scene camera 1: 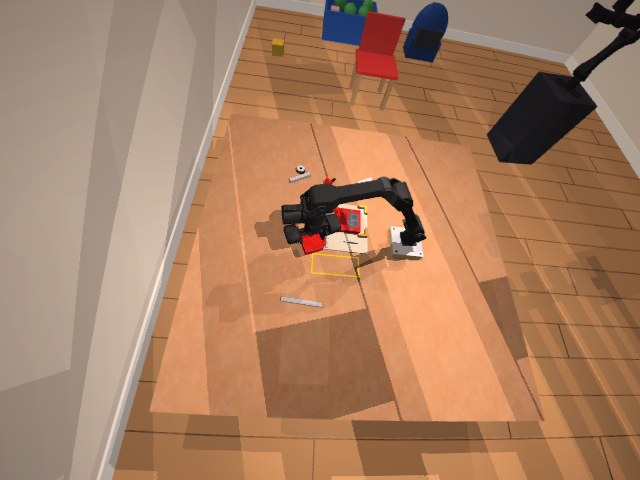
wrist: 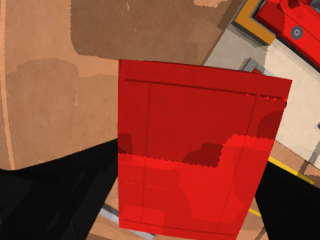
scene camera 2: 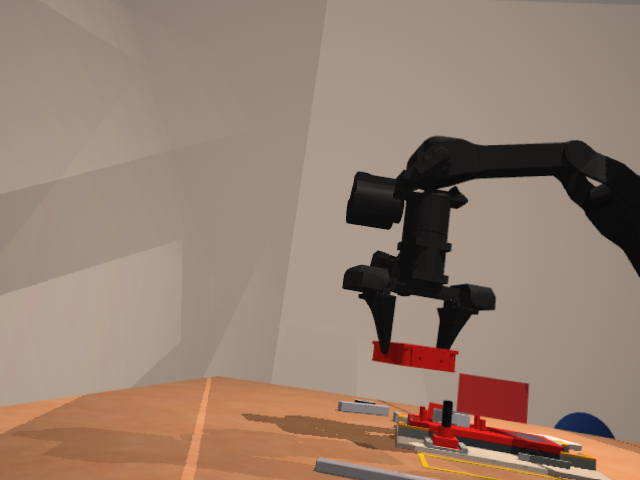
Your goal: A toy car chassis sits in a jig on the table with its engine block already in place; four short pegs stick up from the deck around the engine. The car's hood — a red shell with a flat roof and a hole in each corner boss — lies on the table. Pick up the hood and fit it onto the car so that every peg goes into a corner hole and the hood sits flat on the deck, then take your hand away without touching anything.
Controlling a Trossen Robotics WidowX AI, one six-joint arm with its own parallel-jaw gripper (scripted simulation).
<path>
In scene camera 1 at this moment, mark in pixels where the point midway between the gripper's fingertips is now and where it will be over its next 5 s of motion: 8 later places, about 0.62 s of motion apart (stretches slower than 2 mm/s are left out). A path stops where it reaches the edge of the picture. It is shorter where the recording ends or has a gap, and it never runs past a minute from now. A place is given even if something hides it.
My gripper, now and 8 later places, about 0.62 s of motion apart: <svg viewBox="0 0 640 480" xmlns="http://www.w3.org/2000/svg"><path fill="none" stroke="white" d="M310 239L316 224L323 212L330 206L329 212L328 212L328 214L328 214L330 207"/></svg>
</path>
